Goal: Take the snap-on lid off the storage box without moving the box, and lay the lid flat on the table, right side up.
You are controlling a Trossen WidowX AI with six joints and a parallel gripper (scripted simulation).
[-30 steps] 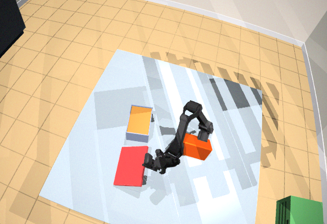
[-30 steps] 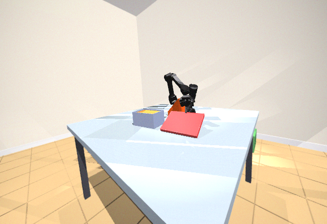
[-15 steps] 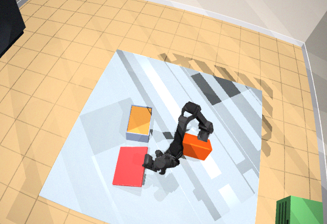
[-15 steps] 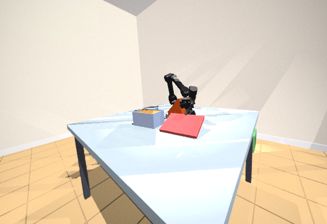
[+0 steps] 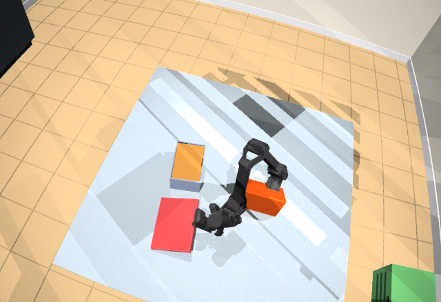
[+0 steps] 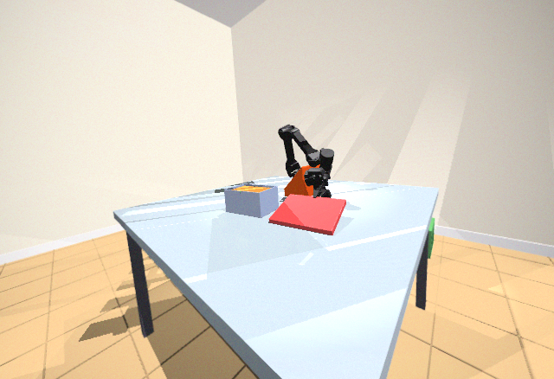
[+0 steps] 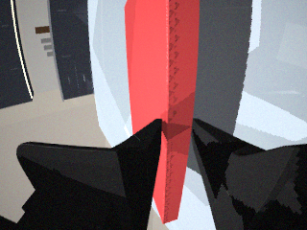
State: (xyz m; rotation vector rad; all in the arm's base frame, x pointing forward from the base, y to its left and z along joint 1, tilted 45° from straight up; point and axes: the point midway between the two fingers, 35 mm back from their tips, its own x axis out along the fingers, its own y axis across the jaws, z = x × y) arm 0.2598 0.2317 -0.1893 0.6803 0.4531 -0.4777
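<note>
Right now the red lid is 8 cm ahead of my gripper tip, 2 cm to the left of it and 2 cm below it. Also, from my gripper tip: grey-blue storage box (27 cm to the right, 13 cm ahead, 1 cm below).
</note>
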